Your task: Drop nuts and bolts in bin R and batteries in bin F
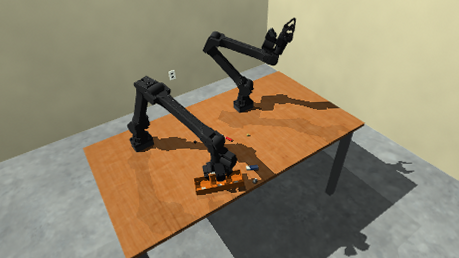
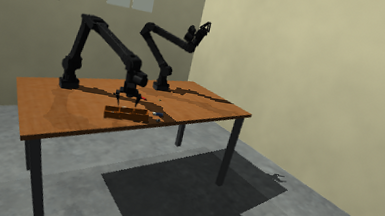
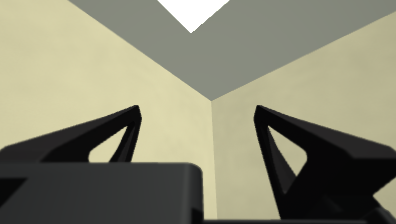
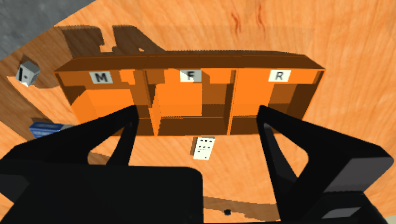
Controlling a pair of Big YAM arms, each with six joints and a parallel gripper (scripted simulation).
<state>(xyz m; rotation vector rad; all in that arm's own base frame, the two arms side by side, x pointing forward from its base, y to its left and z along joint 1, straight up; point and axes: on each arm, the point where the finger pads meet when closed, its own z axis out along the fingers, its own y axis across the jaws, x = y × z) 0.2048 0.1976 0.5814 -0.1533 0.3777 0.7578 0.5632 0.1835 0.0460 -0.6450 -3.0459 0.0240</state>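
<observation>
Right now my right hand is 350 mm to the right of the brass nut, 270 mm past it and 80 mm above it. Round my right hand: blue battery (220 mm to the left, 80 mm below, 30 mm behind); then orange bin unit (70 mm below, 20 mm behind, 10 mm to the left); then white domino (120 mm behind, 80 mm below, 30 mm to the left).
</observation>
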